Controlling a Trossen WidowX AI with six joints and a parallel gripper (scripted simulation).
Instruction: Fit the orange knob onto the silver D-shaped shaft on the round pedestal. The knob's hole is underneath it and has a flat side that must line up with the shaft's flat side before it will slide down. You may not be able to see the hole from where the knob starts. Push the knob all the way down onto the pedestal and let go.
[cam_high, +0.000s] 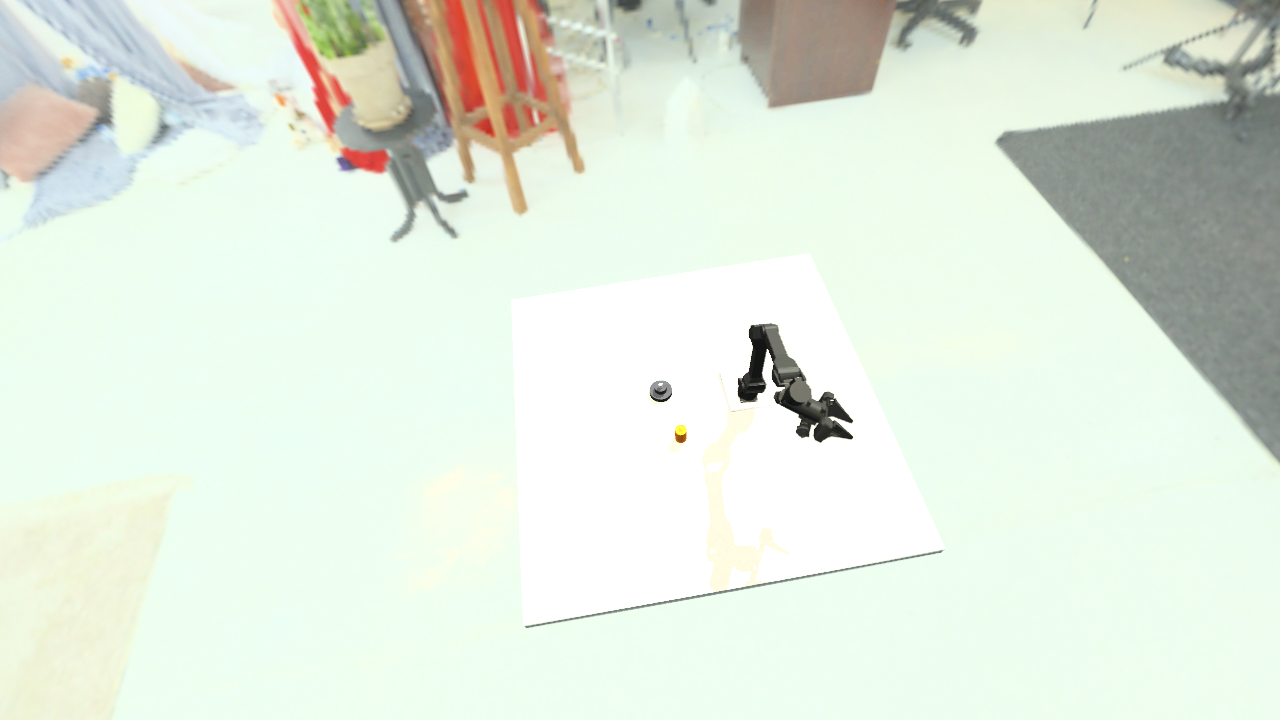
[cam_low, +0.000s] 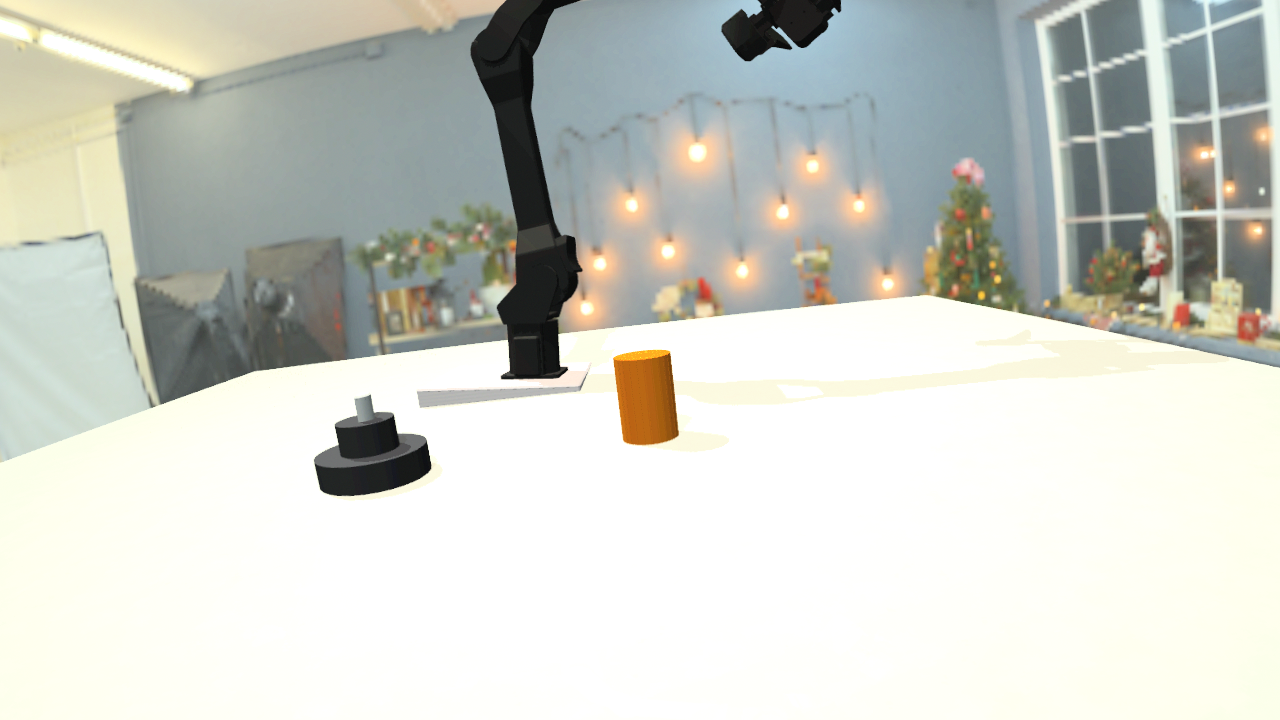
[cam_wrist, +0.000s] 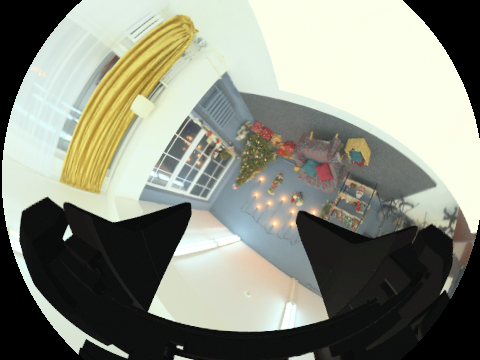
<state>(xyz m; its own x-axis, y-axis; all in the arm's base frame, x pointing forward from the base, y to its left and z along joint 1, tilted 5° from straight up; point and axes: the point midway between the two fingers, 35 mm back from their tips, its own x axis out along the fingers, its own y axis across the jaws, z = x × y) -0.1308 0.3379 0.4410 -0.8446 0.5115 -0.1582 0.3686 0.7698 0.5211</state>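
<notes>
My gripper tip is now 440 mm short of the orange knob, 370 mm above it and 240 mm to the left of it. From my gripper tip the other things lie so: pedestal (490 mm ahead, 440 mm to the right, 380 mm below).
</notes>
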